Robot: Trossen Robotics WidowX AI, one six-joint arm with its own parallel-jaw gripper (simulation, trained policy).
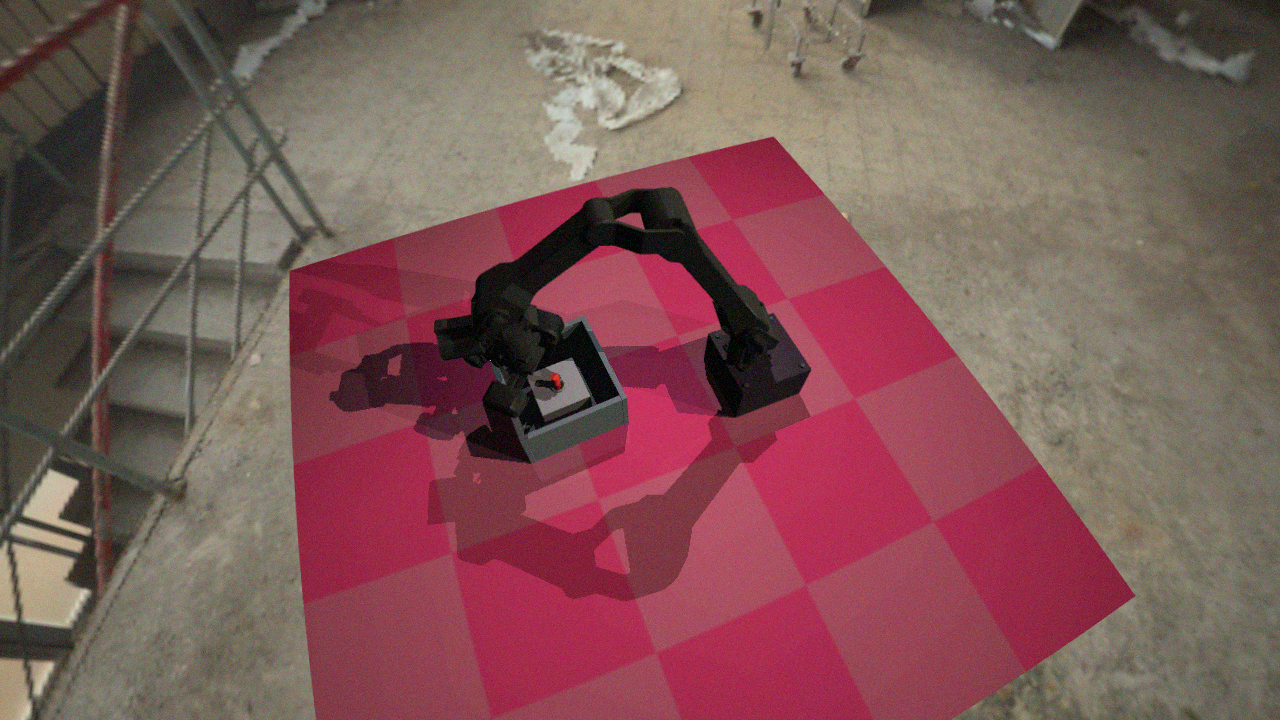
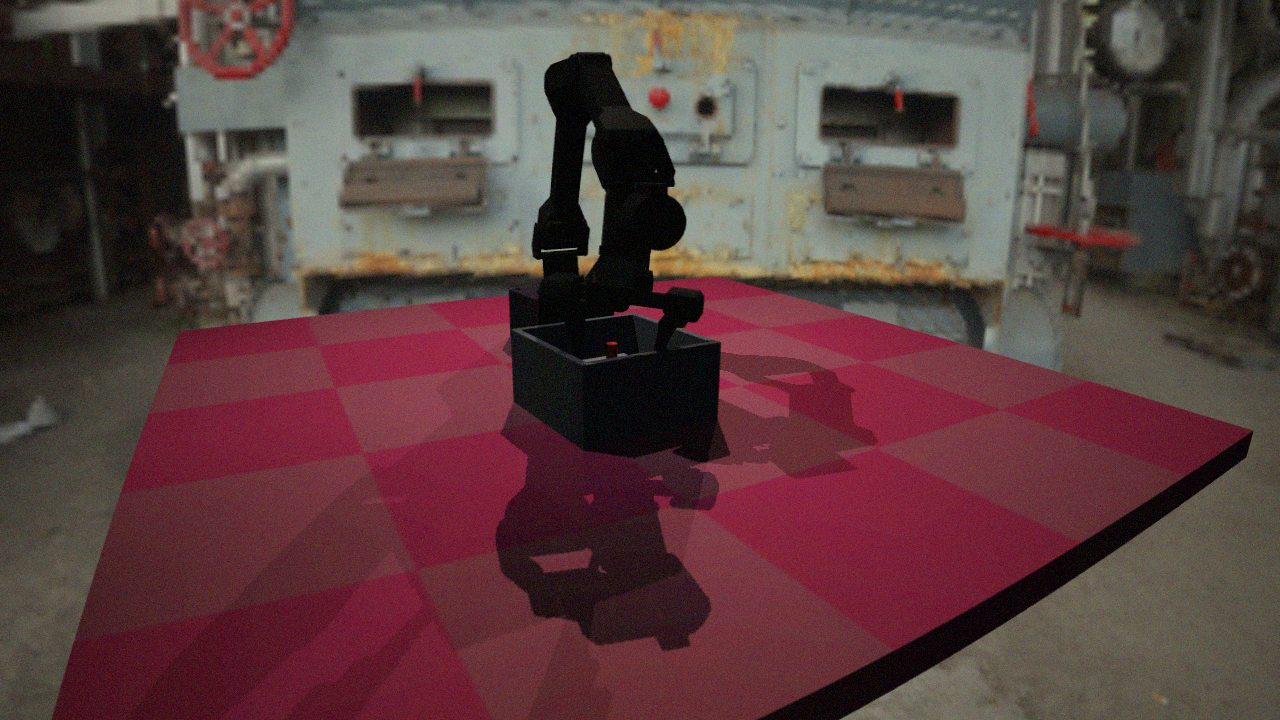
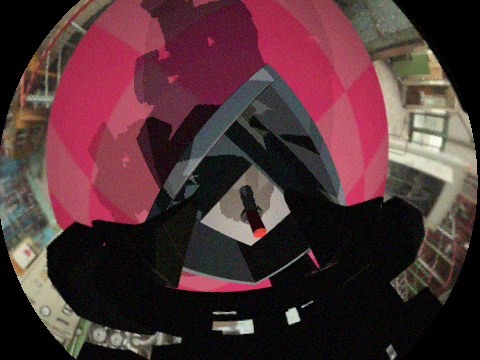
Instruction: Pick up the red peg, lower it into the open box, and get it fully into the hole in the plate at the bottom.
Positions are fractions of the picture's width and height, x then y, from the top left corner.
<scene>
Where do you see a box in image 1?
At 0.48,0.57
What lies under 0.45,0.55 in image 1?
A grey plate.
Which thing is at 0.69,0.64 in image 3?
My gripper.
</scene>
